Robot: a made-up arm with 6 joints.
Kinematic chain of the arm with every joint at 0, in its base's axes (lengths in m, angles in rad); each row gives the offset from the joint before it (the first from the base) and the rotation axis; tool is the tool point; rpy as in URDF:
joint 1: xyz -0.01 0 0.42 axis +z
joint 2: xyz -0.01 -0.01 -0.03 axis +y
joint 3: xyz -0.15 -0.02 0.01 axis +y
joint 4: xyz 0.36 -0.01 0.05 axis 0.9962 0 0.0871
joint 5: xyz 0.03 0.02 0 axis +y
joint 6: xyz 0.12 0 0.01 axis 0.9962 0 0.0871
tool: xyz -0.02 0.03 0 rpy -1.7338 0.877 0.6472
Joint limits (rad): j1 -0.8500..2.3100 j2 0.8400..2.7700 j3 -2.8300..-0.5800 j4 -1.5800..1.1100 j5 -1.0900..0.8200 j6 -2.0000..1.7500
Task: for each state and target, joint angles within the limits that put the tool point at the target. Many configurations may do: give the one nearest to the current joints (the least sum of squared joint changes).
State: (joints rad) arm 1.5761 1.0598 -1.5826 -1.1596 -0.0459 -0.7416
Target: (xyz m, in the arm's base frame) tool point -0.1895 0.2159 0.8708
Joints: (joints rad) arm 2.3064 1.0629 -1.7807 -1.0595 -0.2751 -0.6786
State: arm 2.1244 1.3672 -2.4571 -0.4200 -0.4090 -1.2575
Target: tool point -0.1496 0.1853 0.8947
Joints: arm 2.2460 0.9392 -1.6930 -0.4732 -0.3803 -1.1935
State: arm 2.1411 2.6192 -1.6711 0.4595 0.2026 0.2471
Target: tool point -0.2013 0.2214 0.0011
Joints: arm 2.2222 2.5894 -1.2671 0.4106 0.3690 0.1957
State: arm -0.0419 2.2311 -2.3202 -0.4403 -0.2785 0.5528
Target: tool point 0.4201 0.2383 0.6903
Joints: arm 0.4360 1.9367 -2.0878 -0.5493 -0.6273 0.5949
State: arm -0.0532 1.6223 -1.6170 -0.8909 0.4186 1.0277
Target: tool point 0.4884 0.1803 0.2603
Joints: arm 0.3964 2.2656 -1.7050 -0.8703 0.3285 1.0462
